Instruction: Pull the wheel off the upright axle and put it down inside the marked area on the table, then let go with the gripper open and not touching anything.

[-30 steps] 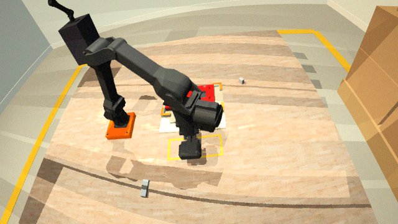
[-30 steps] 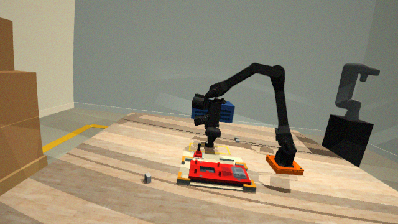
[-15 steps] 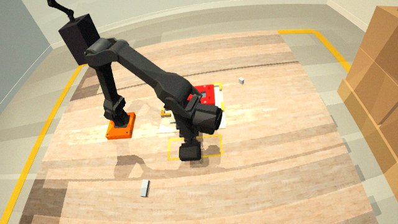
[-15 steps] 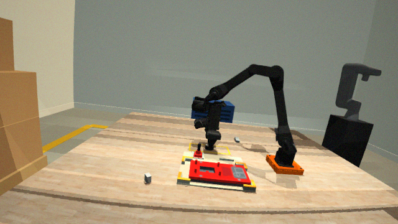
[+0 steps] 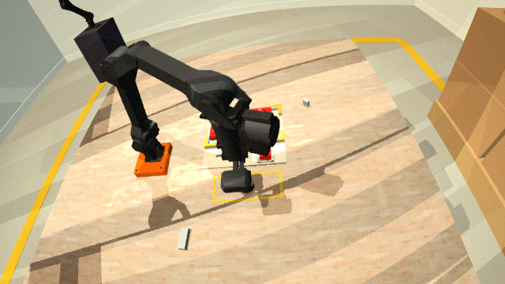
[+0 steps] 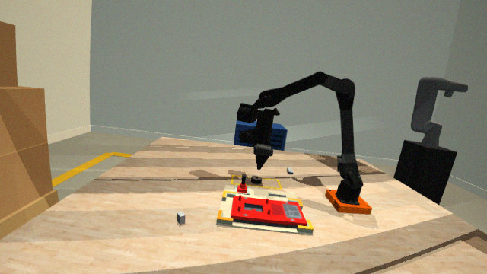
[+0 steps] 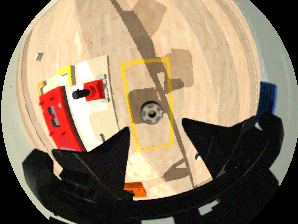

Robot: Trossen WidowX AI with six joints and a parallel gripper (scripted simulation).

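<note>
My gripper tip is 6 cm above the dark wheel. Round my gripper tip: upright axle 5 cm ahead, 10 cm to the left, 3 cm below.
</note>
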